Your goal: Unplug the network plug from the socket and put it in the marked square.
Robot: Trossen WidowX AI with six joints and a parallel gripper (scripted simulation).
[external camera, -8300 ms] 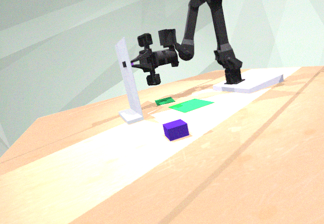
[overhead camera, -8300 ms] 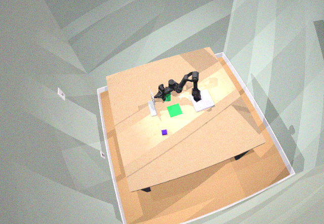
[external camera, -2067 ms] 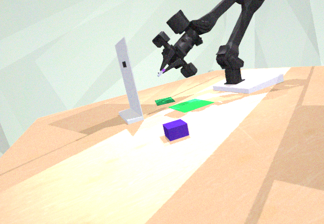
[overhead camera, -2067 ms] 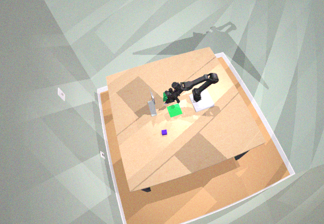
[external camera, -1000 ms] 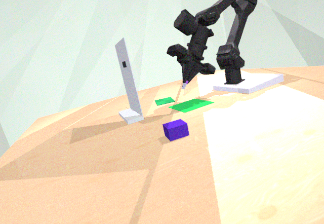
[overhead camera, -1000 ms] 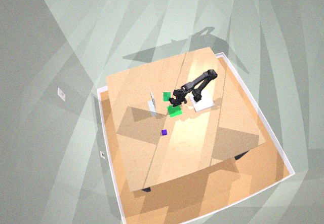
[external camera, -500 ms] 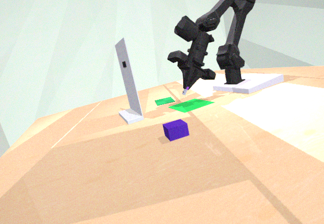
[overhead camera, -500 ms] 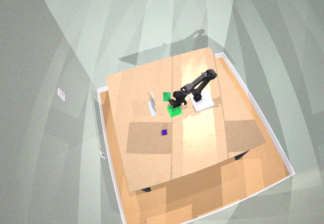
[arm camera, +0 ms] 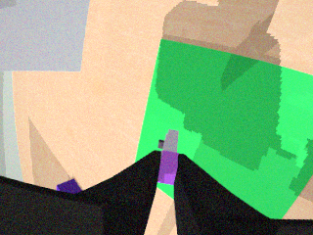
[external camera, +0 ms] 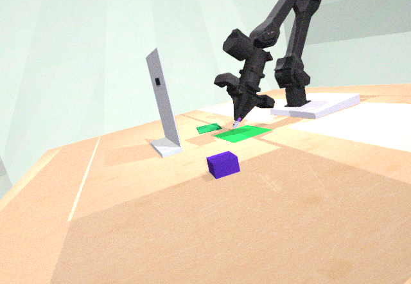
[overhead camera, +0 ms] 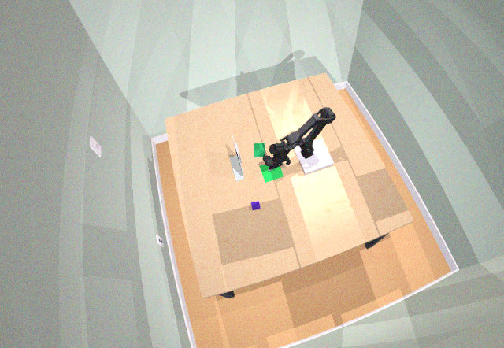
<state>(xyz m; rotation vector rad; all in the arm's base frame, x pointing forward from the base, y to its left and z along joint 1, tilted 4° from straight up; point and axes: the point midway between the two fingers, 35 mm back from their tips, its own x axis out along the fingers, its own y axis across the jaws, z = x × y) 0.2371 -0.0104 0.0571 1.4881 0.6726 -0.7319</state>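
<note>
Now: gripper tip 4 cm above the green marked square and 1 cm past it. The rest, counted from my gripper tip: purple network plug (right at my gripper tip); grey upright panel (15 cm ahead, 12 cm to the right, 8 cm above).
</note>
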